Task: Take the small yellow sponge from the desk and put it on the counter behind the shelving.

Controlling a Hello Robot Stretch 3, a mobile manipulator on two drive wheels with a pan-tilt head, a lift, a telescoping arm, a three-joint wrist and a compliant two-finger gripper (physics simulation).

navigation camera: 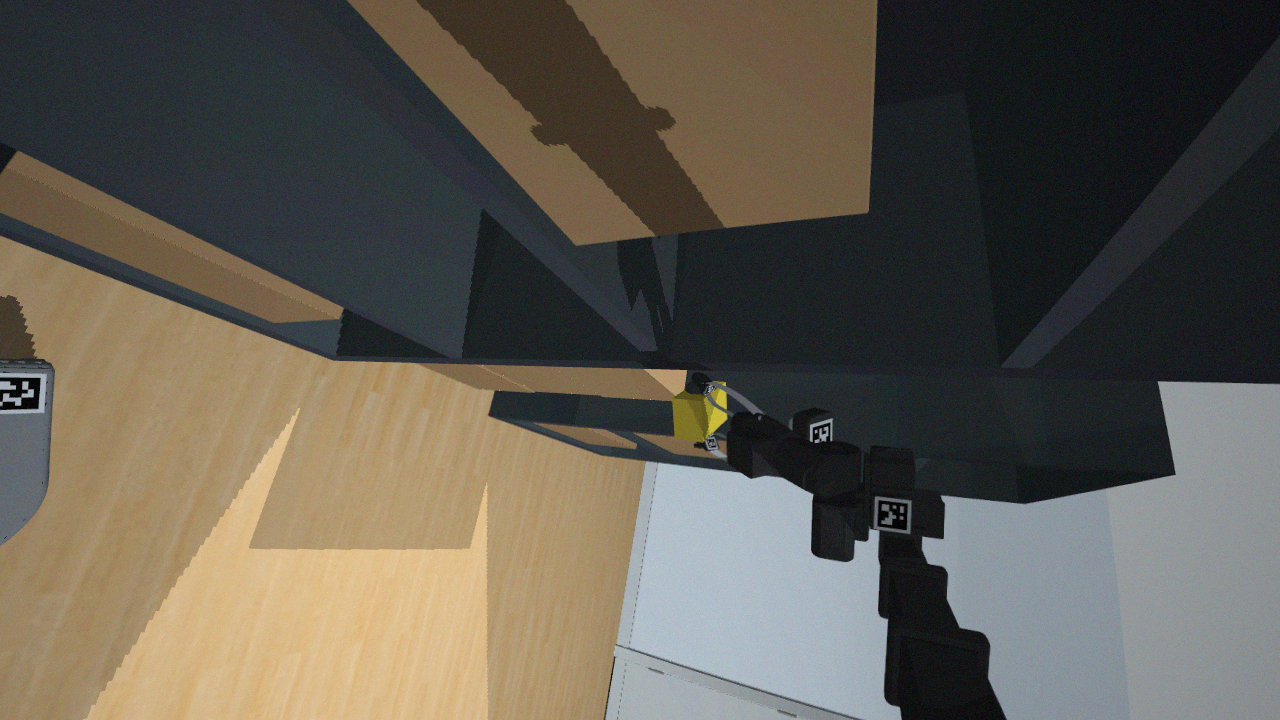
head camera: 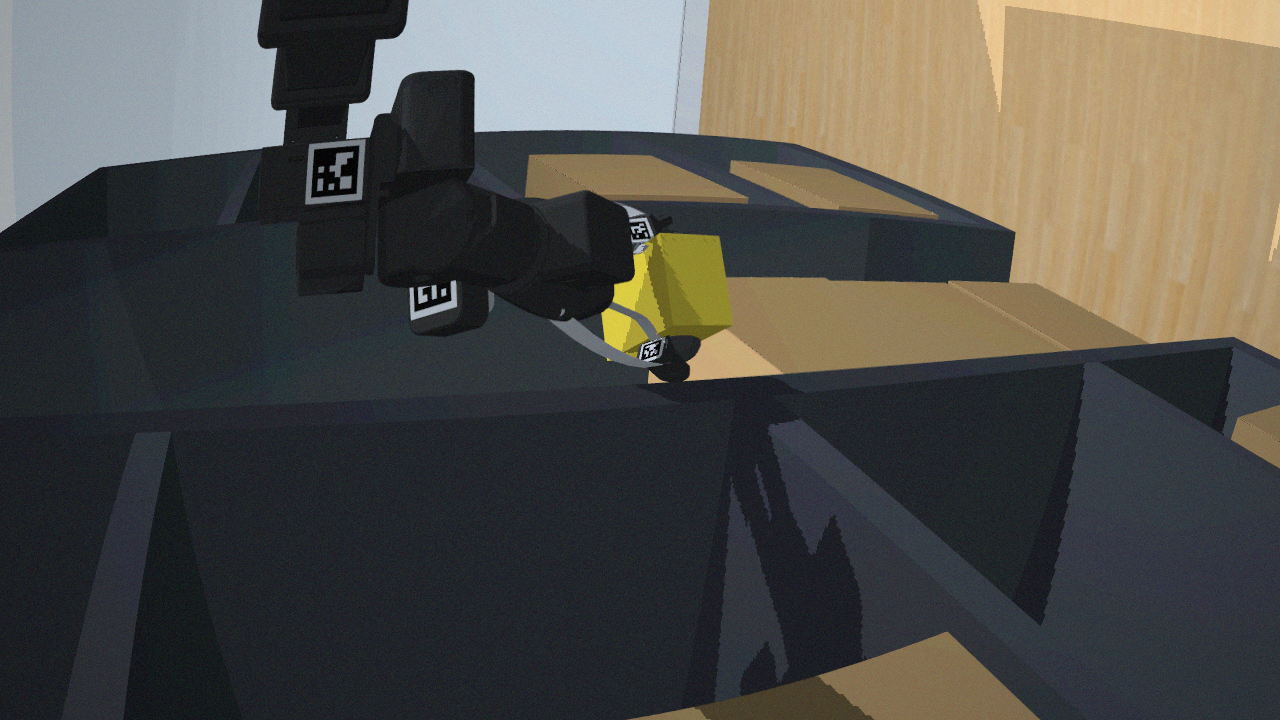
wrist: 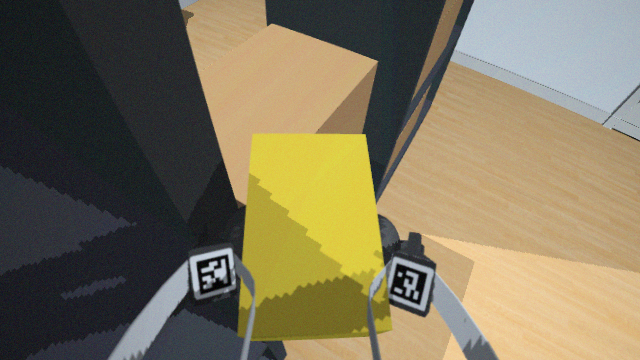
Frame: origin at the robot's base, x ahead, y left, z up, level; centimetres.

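Seen in the pictures: gripper, between the fingertips: (wrist: 311,235).
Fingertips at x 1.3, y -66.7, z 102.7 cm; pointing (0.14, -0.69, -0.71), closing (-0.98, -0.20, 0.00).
Note:
A point is followed by its place in that frame.
The small yellow sponge (head camera: 702,282) @(y -61.1, x 0.1, z 103.4 cm) (navigation camera: 696,417) @(y -60.9, x 0.4, z 105.2 cm) (wrist: 310,215) @(y -65.9, x 1.3, z 106.4 cm) is a yellow block held in the air. My gripper (head camera: 673,291) @(y -66.7, x 1.3, z 102.7 cm) (navigation camera: 702,414) @(y -66.7, x 1.3, z 102.7 cm) (wrist: 311,235) @(y -66.7, x 1.3, z 102.7 cm) is shut on it, one fingertip pressed to each side. The dark shelving (head camera: 447,537) @(y -68.1, x 17.3, z 120.2 cm) (navigation camera: 805,304) @(y -68.0, x 17.1, z 118.9 cm) (wrist: 135,90) @(y -66.1, x 8.1, z 112.1 cm) stands close beside the held sponge; one finger is near its edge. Beyond the sponge, a light wooden block-like surface (head camera: 850,326) @(y -101.2, x 5.3, z 63.5 cm) (navigation camera: 590,382) @(y -106.3, x 3.8, z 58.8 cm) (wrist: 285,80) @(y -108.2, x 16.3, z 81.0 cm) shows between dark panels. I cannot tell whether it is the counter. The desk cannot be made out.
A second dark shelf unit (head camera: 939,246) @(y -128.3, x -7.2, z 22.5 cm) (navigation camera: 563,411) @(y -128.2, x -7.2, z 34.4 cm) with wooden inserts stands beyond the arm. Another wooden surface (navigation camera: 769,107) @(y -27.5, x 22.4, z 120.3 cm) lies near the camera in the navigation view, with an arm-shaped shadow. Wooden floor (head camera: 850,80) @(y -183.5, x -52.6, z 0.0 cm) (navigation camera: 393,626) @(y -89.5, x -74.8, z 0.0 cm) (wrist: 525,165) @(y -183.8, x -93.4, z 0.0 cm) and a pale wall (head camera: 554,62) @(y -268.7, x -72.9, z 50.7 cm) lie beyond.

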